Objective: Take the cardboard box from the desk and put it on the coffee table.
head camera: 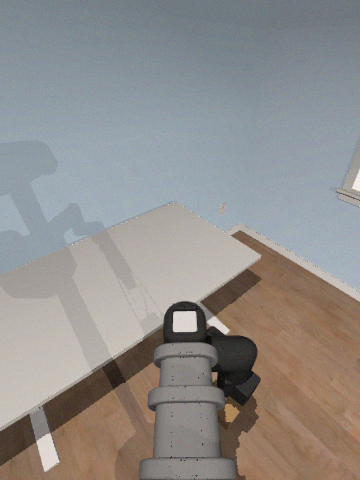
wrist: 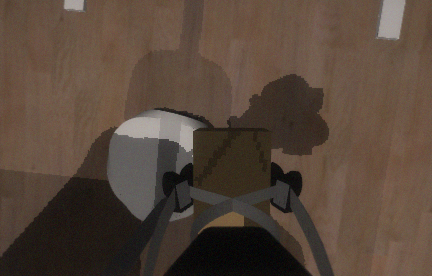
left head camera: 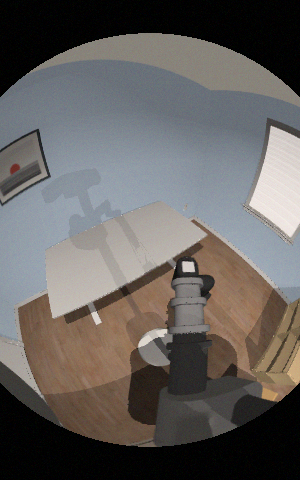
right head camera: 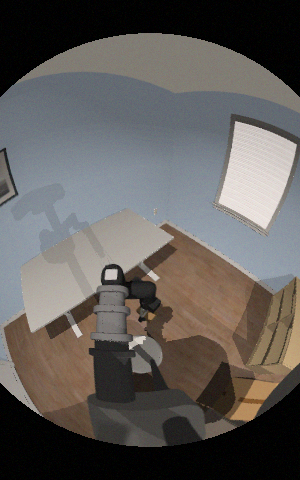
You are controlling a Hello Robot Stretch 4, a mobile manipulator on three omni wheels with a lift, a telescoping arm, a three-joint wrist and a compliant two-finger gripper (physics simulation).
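Where they show: gripper, between the fingertips: (wrist: 231, 178) (right head camera: 146, 313); robot's base, origin of its link: (wrist: 171, 159) (left head camera: 158, 345) (right head camera: 141, 353).
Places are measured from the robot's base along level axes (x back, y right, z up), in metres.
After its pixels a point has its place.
Note:
The cardboard box (head camera: 231, 412) @[x -0.240, y 0.105, z 0.883 m] (right head camera: 151, 316) @[x -0.235, y 0.107, z 0.883 m] (wrist: 232, 155) @[x -0.285, y 0.068, z 0.883 m] is a small brown block. My gripper (wrist: 231, 178) @[x -0.263, y 0.088, z 0.837 m] is shut on it, with one fingertip pressed to each side in the wrist view. The box hangs in the air over the wooden floor, off the front edge of the desk. The arm and wrist partly cover it in the head camera view, and it is hidden in the left head camera view. The desk (head camera: 175, 250) @[x -1.045, y -0.047, z 0.693 m] (left head camera: 175, 225) @[x -1.087, y 0.097, z 0.693 m] (right head camera: 125, 230) @[x -1.120, y -0.056, z 0.693 m] has a pale top and stands against the blue wall. I cannot make out a coffee table in these views.
A round white object (left head camera: 152, 345) @[x -0.013, y -0.065, z 0.188 m] (right head camera: 150, 352) @[x -0.010, y 0.095, z 0.187 m] (wrist: 140, 170) @[x 0.054, y -0.045, z 0.187 m] stands on the floor near the box, to its left in the wrist view. A wooden shelf unit (right head camera: 295, 325) @[x 0.330, y 1.563, z 0.583 m] stands at the right. An orange-brown piece of furniture (right head camera: 245, 410) is at the lower right.

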